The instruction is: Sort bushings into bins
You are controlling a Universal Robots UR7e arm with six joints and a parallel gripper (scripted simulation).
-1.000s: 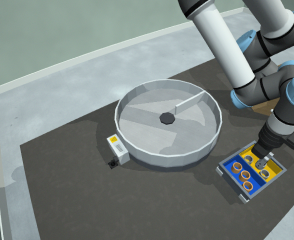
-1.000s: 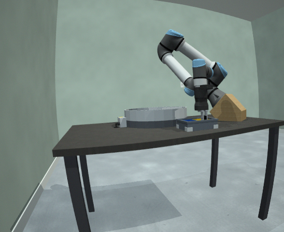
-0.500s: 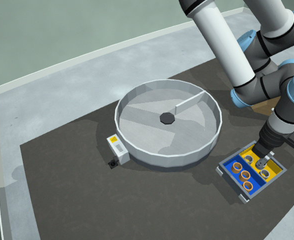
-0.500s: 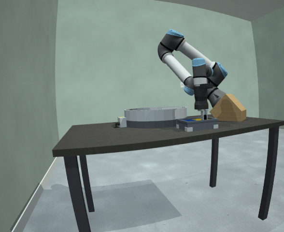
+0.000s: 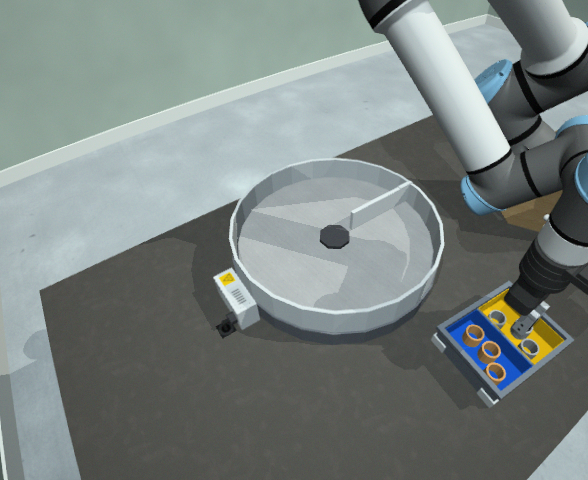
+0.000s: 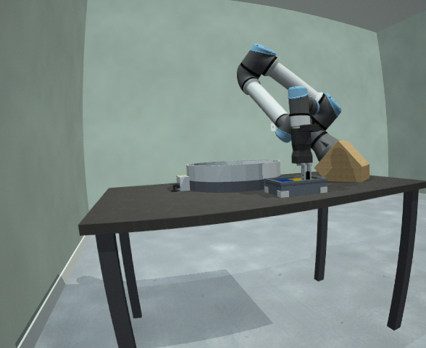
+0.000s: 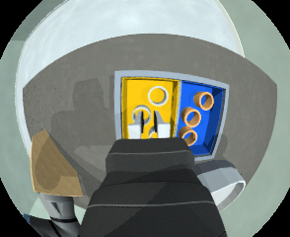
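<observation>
My hand is 4 cm short of the bin, 3 cm above it and 1 cm to the left of it. Also, from my hand: turntable 37 cm to the right, 10 cm ahead.
</observation>
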